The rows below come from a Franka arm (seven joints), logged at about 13 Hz.
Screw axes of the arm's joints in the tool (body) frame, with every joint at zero. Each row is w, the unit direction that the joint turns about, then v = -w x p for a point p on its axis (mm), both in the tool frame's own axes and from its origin. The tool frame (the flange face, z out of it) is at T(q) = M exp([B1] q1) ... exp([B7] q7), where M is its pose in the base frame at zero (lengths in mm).
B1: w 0 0 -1 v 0 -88 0
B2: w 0 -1 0 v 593 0 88
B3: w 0 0 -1 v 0 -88 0
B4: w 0 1 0 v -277 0 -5.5
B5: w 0 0 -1 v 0 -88 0
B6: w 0 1 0 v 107 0 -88
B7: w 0 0 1 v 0 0 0
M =
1 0 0 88
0 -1 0 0
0 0 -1 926
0 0 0 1
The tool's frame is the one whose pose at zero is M.
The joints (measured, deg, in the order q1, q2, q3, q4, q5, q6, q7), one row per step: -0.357, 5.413, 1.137, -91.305, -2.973, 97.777, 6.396; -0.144, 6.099, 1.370, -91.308, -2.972, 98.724, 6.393; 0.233, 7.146, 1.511, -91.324, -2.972, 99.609, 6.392; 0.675, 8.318, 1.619, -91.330, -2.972, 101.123, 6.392; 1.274, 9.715, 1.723, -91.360, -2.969, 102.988, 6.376; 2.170, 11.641, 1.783, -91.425, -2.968, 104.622, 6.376; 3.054, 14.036, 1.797, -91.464, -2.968, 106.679, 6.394; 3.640, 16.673, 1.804, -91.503, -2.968, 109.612, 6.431; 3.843, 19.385, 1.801, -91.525, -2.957, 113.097, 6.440; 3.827, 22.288, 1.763, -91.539, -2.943, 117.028, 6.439; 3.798, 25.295, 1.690, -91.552, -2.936, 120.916, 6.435
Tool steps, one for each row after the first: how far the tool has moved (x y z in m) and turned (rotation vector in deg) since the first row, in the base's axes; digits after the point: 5 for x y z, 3 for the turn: 0.00452, 0.00463, -0.00566, 0.050, -0.257, 0.494; 0.01019, 0.01011, -0.01537, 0.096, -0.077, 1.055; 0.01726, 0.01613, -0.02544, 0.163, -0.410, 1.676; 0.02537, 0.02401, -0.03772, 0.256, -0.842, 2.480; 0.03411, 0.03487, -0.05662, 0.338, -0.479, 3.508; 0.04420, 0.04556, -0.08018, 0.427, -0.095, 4.475; 0.05559, 0.05334, -0.10557, 0.567, -0.343, 5.153; 0.06728, 0.05693, -0.13129, 0.757, -1.082, 5.479; 0.07899, 0.05773, -0.15893, 0.967, -2.085, 5.572; 0.08924, 0.05787, -0.18830, 1.152, -2.942, 5.613
